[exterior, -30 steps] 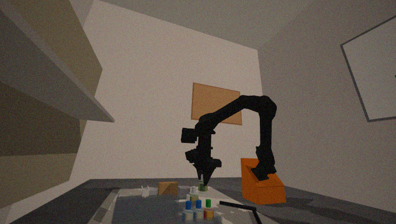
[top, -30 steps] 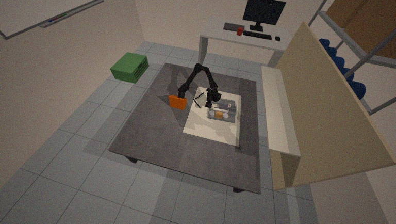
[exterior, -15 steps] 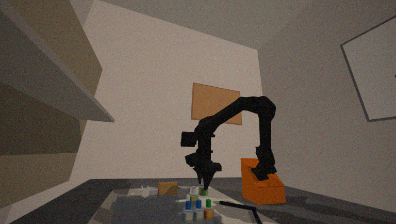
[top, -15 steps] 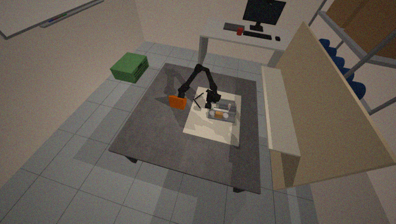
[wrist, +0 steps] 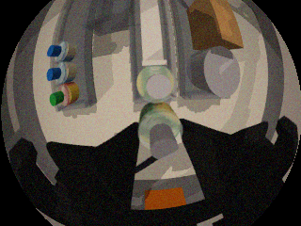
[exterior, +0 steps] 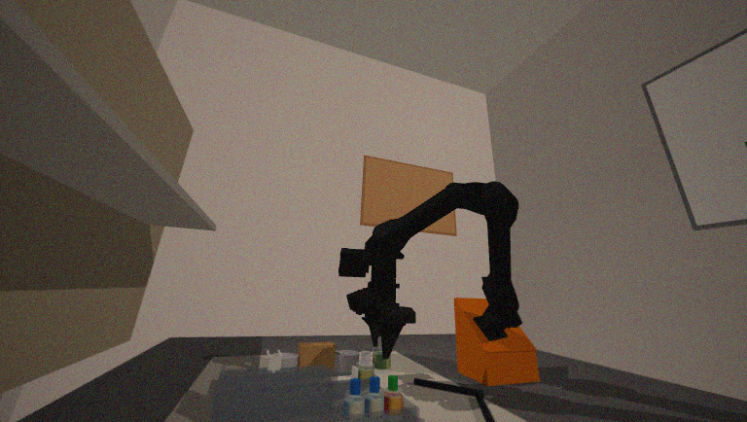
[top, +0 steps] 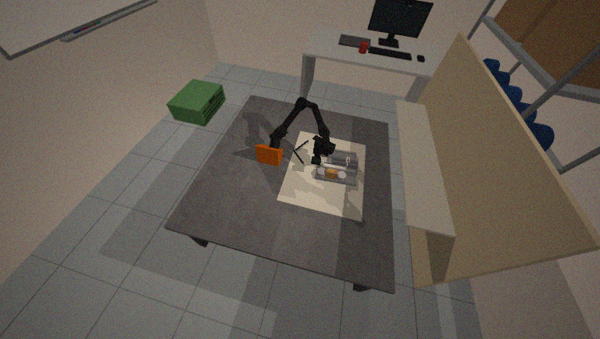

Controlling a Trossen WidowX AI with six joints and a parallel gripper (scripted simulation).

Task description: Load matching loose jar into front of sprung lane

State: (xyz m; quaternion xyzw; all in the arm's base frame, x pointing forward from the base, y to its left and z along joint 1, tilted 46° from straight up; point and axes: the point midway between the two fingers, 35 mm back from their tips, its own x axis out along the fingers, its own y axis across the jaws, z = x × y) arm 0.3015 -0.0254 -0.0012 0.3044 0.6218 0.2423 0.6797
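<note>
Right now my gripper tip is 12 cm short of the brown block, 8 cm to the left of it and 2 cm above it.
</note>
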